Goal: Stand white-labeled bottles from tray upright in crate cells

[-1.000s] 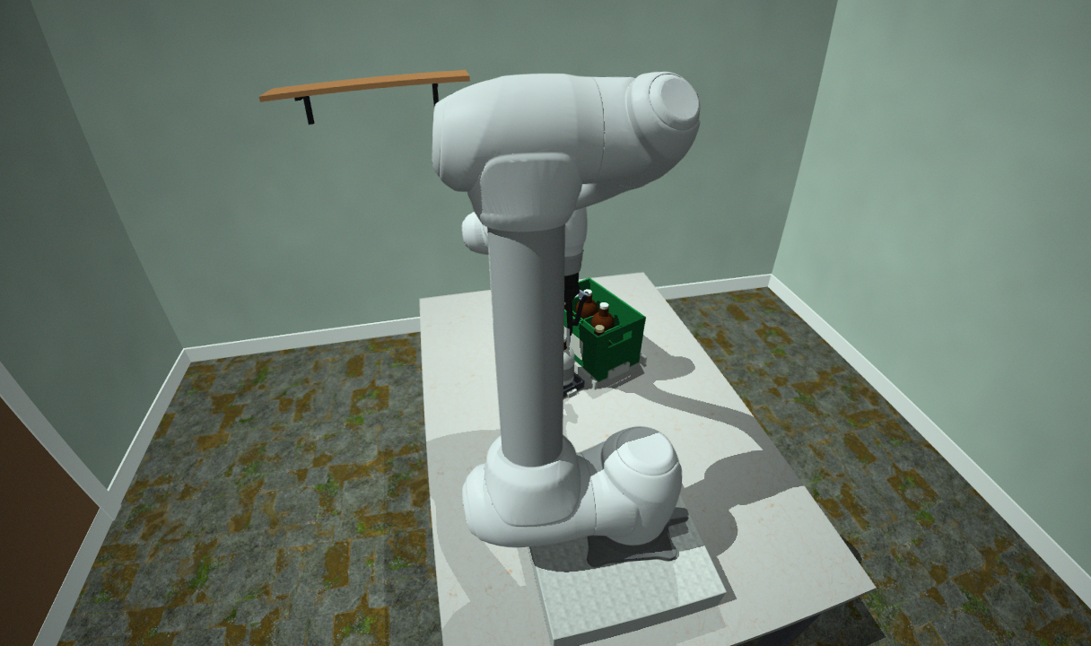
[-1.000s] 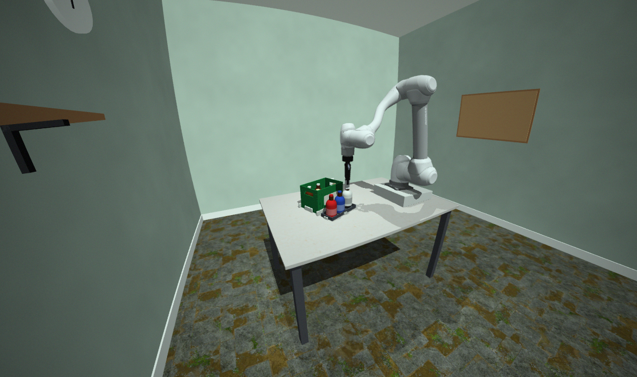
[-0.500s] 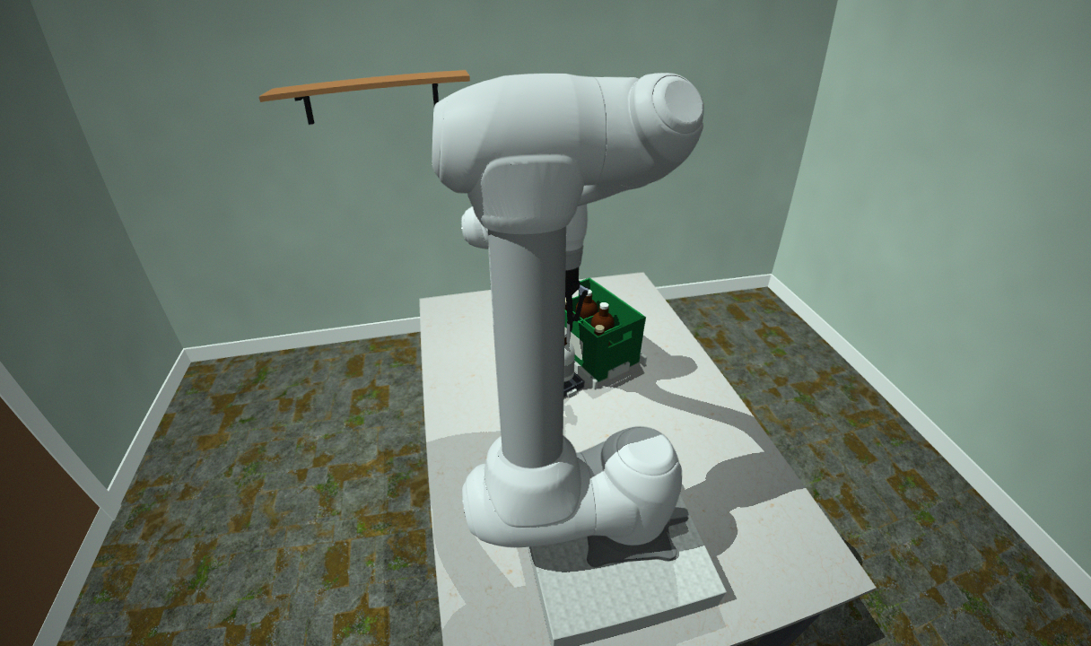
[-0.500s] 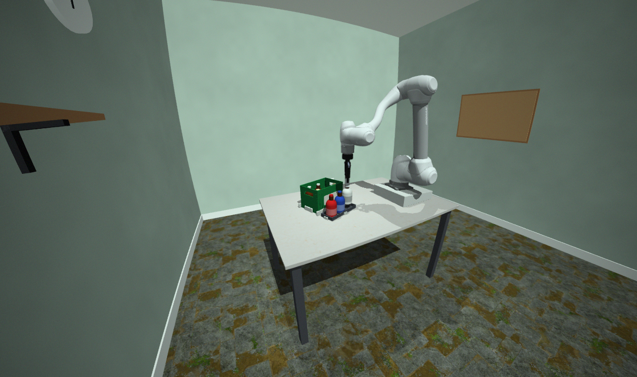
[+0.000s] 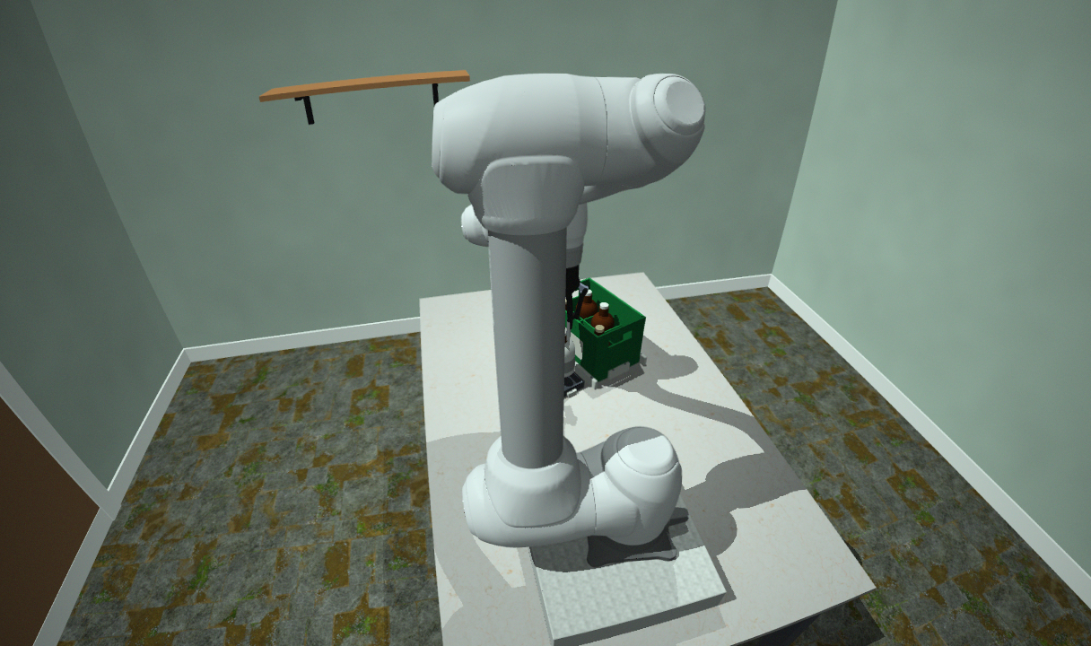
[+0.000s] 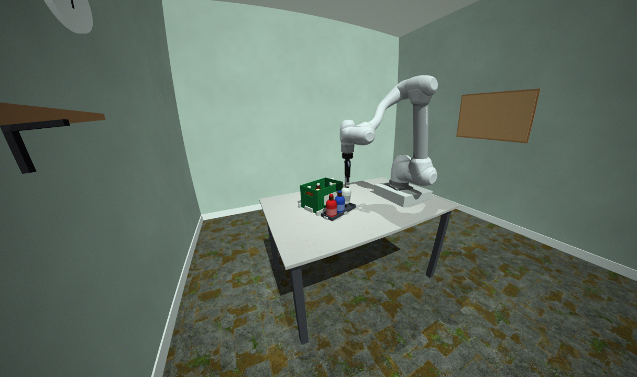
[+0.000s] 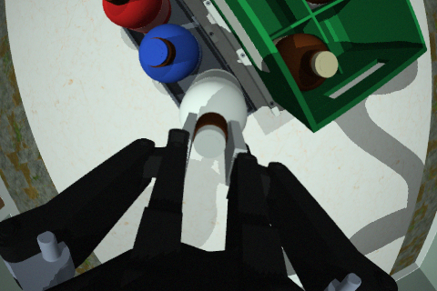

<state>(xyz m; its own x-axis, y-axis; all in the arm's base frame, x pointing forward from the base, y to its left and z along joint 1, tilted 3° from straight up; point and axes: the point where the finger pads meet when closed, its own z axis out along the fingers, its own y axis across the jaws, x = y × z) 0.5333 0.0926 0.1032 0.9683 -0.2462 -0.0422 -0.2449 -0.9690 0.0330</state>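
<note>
Right now the white-labeled bottle is 8 cm below my hand. Also, from my hand: blue bottle: 13 cm below, 7 cm ahead, 5 cm to the left; then red bottle: 15 cm ahead, 13 cm below, 9 cm to the left; then dark tray: 20 cm below, 7 cm ahead, 4 cm to the left.
</note>
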